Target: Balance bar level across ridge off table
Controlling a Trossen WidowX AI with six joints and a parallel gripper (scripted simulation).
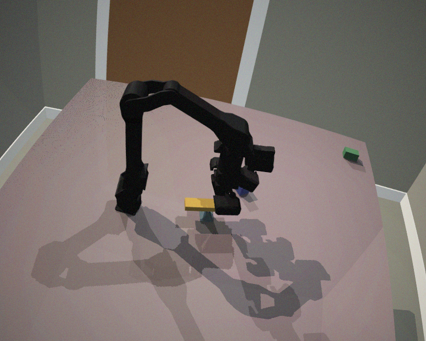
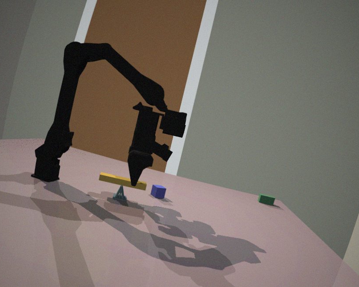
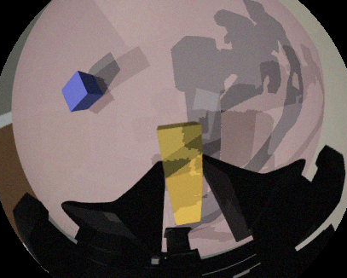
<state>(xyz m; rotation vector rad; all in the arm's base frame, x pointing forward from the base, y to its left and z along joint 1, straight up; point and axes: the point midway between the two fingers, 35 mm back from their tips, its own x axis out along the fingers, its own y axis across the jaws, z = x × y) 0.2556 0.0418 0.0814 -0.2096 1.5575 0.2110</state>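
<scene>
Now: the yellow bar 3 cm behind my gripper tip and 1 cm to the right of it. Also, from my gripper tip: blue cube 6 cm ahead, 13 cm to the left, 3 cm below; then green block 48 cm ahead, 46 cm to the left, 3 cm below.
</scene>
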